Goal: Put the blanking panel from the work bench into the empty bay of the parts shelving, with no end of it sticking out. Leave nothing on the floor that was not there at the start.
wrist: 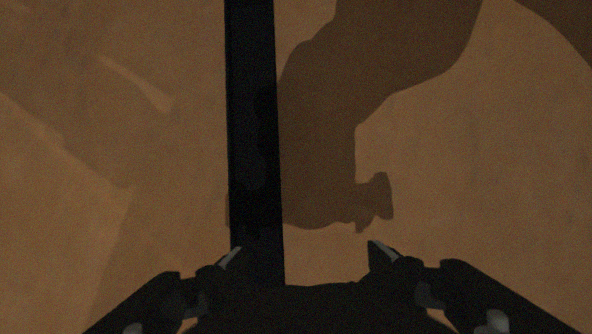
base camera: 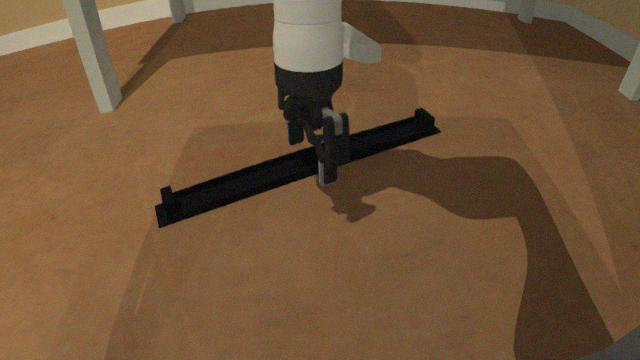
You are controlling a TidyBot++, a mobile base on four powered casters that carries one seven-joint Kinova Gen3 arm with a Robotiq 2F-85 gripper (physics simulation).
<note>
The pictures show: my gripper and a blanking panel.
My gripper shows as well in the wrist view.
</note>
